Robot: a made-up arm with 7 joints. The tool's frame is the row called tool.
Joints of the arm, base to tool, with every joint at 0 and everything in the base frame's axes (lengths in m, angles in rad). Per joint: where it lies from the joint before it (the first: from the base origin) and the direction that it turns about. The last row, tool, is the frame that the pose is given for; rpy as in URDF.
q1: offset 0 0 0.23 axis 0 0 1
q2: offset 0 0 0 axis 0 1 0
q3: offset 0 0 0.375 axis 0 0 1
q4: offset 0.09 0 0 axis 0 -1 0
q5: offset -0.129 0 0.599 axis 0 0 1
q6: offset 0 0 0 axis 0 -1 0
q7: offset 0.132 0 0 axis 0 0 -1
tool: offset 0 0 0 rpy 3.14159 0 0
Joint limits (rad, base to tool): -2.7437..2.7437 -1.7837..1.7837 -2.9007..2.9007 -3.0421..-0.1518 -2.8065..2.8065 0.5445..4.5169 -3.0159..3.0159
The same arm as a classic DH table. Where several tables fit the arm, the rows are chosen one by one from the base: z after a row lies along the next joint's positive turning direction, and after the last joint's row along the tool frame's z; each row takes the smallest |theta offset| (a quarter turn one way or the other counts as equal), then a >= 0, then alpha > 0; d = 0 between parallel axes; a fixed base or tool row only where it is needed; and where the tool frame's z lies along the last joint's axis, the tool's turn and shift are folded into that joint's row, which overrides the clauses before.
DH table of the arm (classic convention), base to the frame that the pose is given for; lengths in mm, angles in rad. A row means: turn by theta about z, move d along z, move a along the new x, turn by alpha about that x. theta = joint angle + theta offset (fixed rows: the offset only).
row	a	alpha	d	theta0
q1	0	-1.5708	230	0
q2	0	1.5708	0	0
q3	90	1.5708	375	0
q4	-129	-1.5708	0	0
q5	0	1.5708	599	0
q6	132	1.5708	0	0
q7	0	0	0	0
Joint limits (rad, base to tool): -2.7437..2.7437 -1.7837..1.7837 -2.9007..2.9007 -3.0421..-0.1518 -2.8065..2.8065 0.5445..4.5169 -3.0159..3.0159

